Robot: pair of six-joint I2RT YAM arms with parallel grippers.
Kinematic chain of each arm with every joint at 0, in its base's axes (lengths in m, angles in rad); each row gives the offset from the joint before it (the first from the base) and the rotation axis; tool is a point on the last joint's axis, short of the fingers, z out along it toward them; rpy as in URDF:
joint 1: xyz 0 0 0.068 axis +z
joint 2: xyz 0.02 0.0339 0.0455 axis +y
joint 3: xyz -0.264 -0.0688 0 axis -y
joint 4: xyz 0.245 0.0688 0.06 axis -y
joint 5: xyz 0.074 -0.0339 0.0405 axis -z
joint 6: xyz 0.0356 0 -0.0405 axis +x
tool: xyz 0 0 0 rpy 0 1.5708 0
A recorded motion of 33 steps. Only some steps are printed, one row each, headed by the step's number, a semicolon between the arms.
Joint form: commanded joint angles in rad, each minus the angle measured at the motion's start. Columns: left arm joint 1, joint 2, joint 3, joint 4, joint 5, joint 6; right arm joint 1, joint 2, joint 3, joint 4, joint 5, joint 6.
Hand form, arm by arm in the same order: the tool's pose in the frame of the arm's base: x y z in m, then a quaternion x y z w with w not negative. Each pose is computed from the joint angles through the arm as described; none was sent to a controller.
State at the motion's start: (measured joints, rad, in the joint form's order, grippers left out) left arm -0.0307 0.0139 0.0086 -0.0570 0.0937 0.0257; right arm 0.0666 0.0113 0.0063 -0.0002 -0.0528 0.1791
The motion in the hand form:
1: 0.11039 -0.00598 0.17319 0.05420 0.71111 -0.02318 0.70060; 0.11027 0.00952 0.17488 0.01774 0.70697 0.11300 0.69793
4: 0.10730 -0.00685 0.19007 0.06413 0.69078 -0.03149 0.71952; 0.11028 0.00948 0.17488 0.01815 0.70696 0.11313 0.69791
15: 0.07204 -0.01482 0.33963 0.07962 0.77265 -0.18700 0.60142; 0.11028 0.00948 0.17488 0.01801 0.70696 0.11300 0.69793
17: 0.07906 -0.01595 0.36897 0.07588 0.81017 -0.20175 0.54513; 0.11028 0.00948 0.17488 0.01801 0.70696 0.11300 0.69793
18: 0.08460 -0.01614 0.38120 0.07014 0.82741 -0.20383 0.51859; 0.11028 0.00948 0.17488 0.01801 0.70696 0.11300 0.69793
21: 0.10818 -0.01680 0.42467 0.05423 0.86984 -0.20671 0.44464; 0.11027 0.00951 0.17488 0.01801 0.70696 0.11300 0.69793
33: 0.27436 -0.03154 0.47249 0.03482 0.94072 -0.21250 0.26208; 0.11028 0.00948 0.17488 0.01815 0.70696 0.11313 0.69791
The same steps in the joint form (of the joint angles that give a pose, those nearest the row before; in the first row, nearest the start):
1: 0.0027 -0.0073 -0.0027 0.0404 -0.0126 0.0187; -0.0038 -0.0038 -0.0011 0.0022 -0.0199 0.0065
4: 0.0027 -0.0073 0.0420 0.0507 0.0146 0.0191; -0.0042 -0.0038 -0.0011 0.0024 -0.0198 0.0073
15: 0.0026 0.3372 0.7847 -0.6085 0.2739 -0.1431; -0.0042 -0.0038 -0.0011 0.0024 -0.0198 0.0069
17: 0.0026 0.4910 0.9708 -0.7767 0.3021 -0.1431; -0.0042 -0.0038 -0.0011 0.0024 -0.0198 0.0069
18: 0.0027 0.5642 1.0548 -0.8518 0.3033 -0.1430; -0.0042 -0.0038 -0.0011 0.0024 -0.0198 0.0069
21: 0.0027 0.8114 1.3562 -1.0804 0.3033 -0.1411; -0.0038 -0.0039 -0.0011 0.0022 -0.0194 0.0069
33: -0.0339 1.6587 2.2519 -1.5233 0.3029 -0.1358; -0.0042 -0.0038 -0.0011 0.0024 -0.0198 0.0073

